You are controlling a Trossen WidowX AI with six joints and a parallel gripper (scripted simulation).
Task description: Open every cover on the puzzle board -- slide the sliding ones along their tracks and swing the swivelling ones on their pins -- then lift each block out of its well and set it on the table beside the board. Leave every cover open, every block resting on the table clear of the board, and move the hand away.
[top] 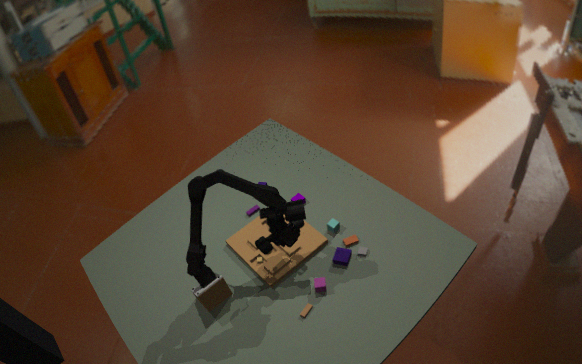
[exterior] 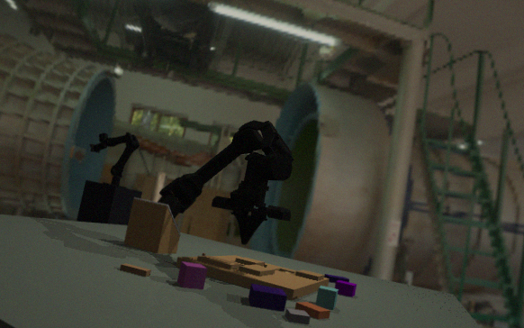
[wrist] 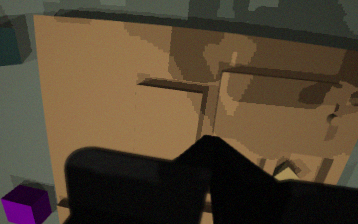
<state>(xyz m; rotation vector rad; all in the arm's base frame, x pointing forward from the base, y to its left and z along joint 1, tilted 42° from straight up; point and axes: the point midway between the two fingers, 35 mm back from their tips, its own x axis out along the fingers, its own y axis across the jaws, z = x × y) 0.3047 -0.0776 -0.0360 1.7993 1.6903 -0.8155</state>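
The teal block is 22 cm ahead of my gripper tip, 6 cm below it and 5 cm to the right of it. From my gripper tip the other things lie so: magenta block: 19 cm to the right, 6 cm below, 1 cm behind; then violet block: 23 cm ahead, 16 cm to the left, 7 cm below; then orange block: 21 cm ahead, 14 cm to the right, 8 cm below.
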